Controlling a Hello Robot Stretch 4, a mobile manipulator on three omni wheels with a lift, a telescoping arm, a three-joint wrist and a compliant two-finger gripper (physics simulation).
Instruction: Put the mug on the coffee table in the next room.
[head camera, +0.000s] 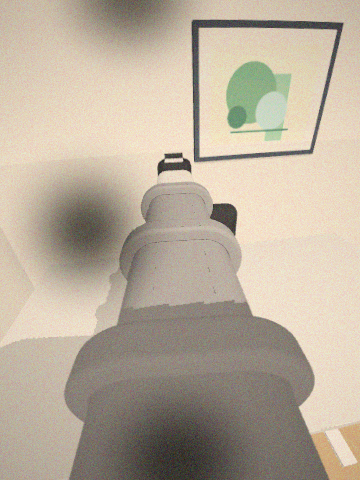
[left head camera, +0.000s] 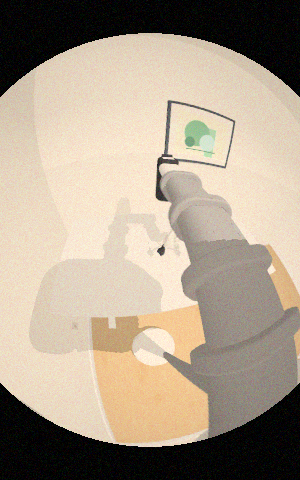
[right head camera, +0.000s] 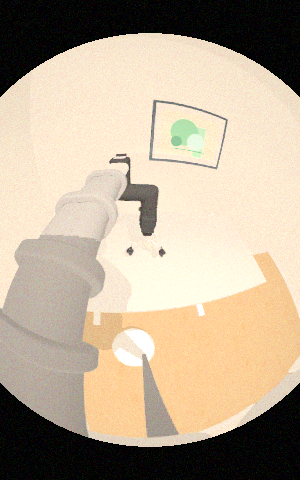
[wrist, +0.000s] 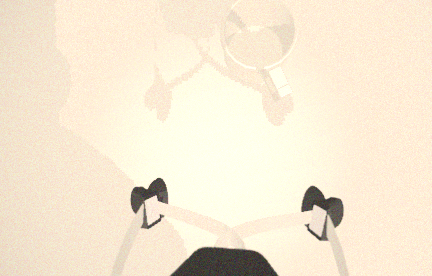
Scene:
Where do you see a white table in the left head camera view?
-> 109, 267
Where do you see my gripper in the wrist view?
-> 233, 197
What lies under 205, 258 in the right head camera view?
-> A white table.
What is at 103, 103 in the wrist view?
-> A white table.

